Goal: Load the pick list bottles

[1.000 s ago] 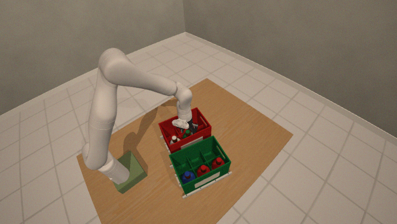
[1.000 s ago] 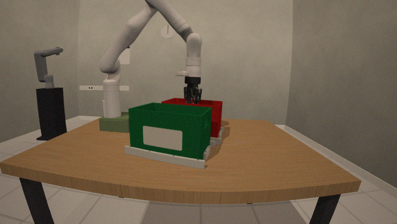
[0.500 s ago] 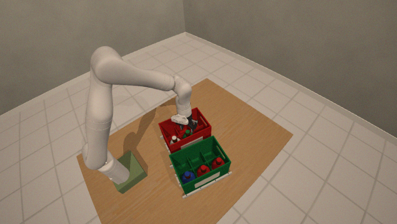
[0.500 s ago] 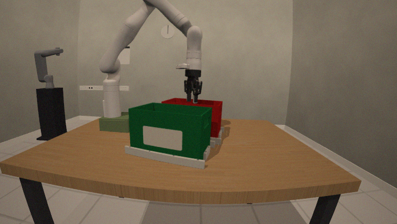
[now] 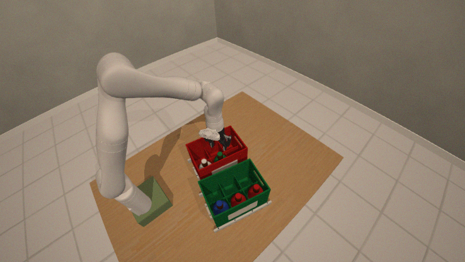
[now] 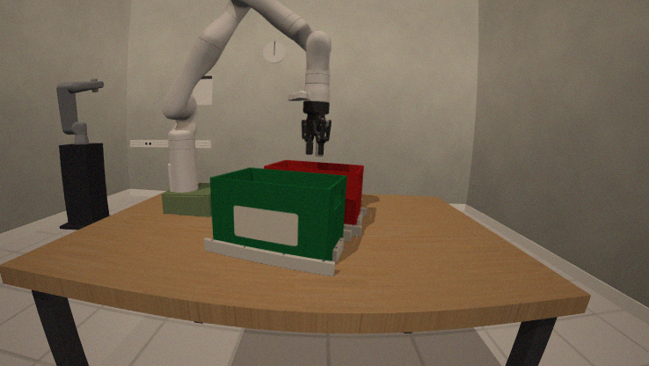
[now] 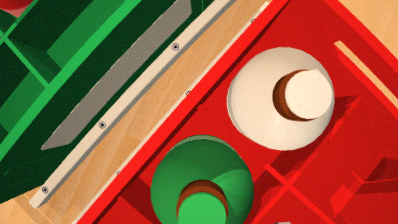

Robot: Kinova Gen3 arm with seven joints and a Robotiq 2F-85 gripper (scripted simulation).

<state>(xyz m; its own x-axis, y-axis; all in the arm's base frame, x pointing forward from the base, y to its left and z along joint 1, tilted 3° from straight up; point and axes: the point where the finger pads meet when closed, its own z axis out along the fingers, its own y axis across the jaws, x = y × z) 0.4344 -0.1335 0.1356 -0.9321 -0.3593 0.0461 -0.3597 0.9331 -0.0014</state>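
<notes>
The red-label bottle lies 220 mm to the right of my hand, 140 mm below it and 120 mm behind it. The rest, counted from my hand: red crate 140 mm below, 40 mm to the left, 20 mm ahead; green-label bottle 140 mm below; white-labelled bottle 140 mm below, 80 mm behind, 30 mm to the left.
</notes>
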